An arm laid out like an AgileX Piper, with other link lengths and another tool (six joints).
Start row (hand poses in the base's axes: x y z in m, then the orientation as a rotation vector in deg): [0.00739, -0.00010, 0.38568, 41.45, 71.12, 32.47]
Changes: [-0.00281, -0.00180, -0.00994, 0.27, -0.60, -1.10]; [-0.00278, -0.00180, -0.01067, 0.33, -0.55, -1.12]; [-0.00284, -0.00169, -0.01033, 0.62, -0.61, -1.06]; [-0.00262, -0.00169, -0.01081, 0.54, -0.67, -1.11]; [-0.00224, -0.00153, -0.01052, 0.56, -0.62, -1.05]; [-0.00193, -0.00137, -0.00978, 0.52, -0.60, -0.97]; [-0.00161, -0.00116, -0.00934, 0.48, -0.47, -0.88]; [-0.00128, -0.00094, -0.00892, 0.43, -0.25, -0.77]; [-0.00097, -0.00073, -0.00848, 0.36, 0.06, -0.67]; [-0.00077, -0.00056, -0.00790, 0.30, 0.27, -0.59]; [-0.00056, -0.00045, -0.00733, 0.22, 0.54, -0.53]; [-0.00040, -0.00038, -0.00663, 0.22, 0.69, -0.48]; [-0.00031, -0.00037, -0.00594, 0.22, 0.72, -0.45]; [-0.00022, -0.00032, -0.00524, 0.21, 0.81, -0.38]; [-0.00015, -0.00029, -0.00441, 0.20, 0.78, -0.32]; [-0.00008, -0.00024, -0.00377, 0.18, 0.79, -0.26]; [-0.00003, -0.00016, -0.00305, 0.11, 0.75, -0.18]
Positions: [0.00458, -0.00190, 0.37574, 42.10, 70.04, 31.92]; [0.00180, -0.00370, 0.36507, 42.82, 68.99, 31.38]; [-0.00104, -0.00539, 0.35474, 43.73, 67.85, 31.09]; [-0.00366, -0.00708, 0.34393, 44.57, 66.64, 30.73]; [-0.00590, -0.00861, 0.33341, 45.40, 65.49, 30.41]; [-0.00783, -0.00998, 0.32363, 46.16, 64.40, 30.12]; [-0.00944, -0.01114, 0.31429, 46.88, 63.48, 29.84]; [-0.01072, -0.01208, 0.30537, 47.57, 62.82, 29.54]; [-0.01169, -0.01281, 0.29689, 48.25, 62.50, 29.17]; [-0.01246, -0.01337, 0.28899, 48.90, 62.42, 28.75]; [-0.01302, -0.01382, 0.28166, 49.54, 62.62, 28.23]; [-0.01342, -0.01420, 0.27503, 50.20, 62.98, 27.69]; [-0.01373, -0.01457, 0.26909, 50.86, 63.38, 27.16]; [-0.01395, -0.01489, 0.26385, 51.50, 63.90, 26.65]; [-0.01410, -0.01518, 0.25944, 52.09, 64.42, 26.19]; [-0.01418, -0.01542, 0.25567, 52.63, 64.98, 25.76]; [-0.01421, -0.01558, 0.25262, 53.06, 65.56, 25.37]
